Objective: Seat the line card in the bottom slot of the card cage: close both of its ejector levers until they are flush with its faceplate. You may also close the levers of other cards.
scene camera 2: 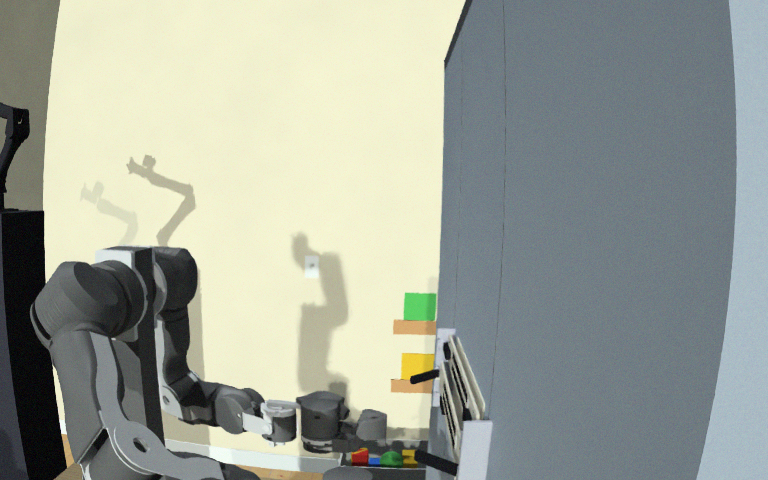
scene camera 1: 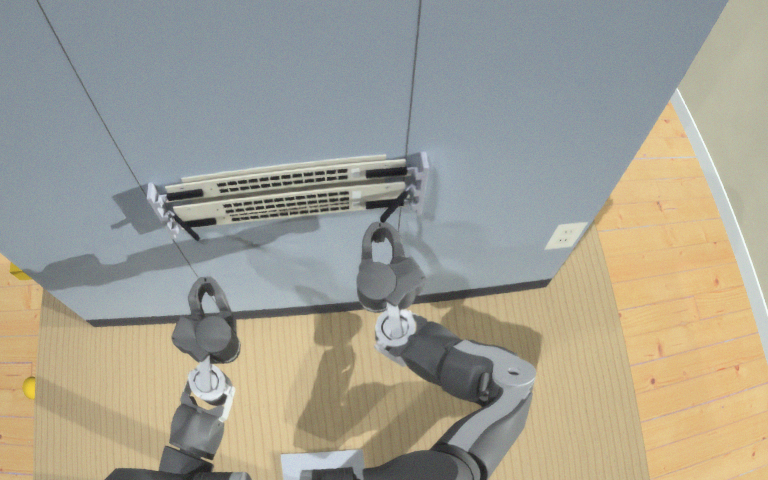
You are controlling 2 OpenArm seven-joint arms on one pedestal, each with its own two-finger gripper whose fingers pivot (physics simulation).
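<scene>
The card cage [scene camera 1: 424,181] [scene camera 2: 475,452] holds cream cards with slotted faceplates. The upper slotted card [scene camera 1: 283,179] has black levers lying along its faceplate. At the lower slotted card [scene camera 1: 288,206], a left ejector lever [scene camera 1: 187,228] [scene camera 2: 424,376] and a right ejector lever [scene camera 1: 391,208] [scene camera 2: 436,461] stick out from the cage ends. Which card bears them is hard to tell. My right gripper [scene camera 1: 381,225] is shut and empty, its tip right by the right lever's free end; contact cannot be made out. My left gripper [scene camera 1: 205,279] [scene camera 2: 380,424] is shut and empty, apart from and below the left lever in scene camera 1.
The cage is mounted on a large grey-blue cabinet [scene camera 1: 271,84] [scene camera 2: 611,198]. A socket plate [scene camera 1: 566,235] is on its front at the right. Shelves with a green block [scene camera 2: 419,306] and a yellow block [scene camera 2: 417,366], and a bin of coloured toys [scene camera 2: 390,459], stand beyond it.
</scene>
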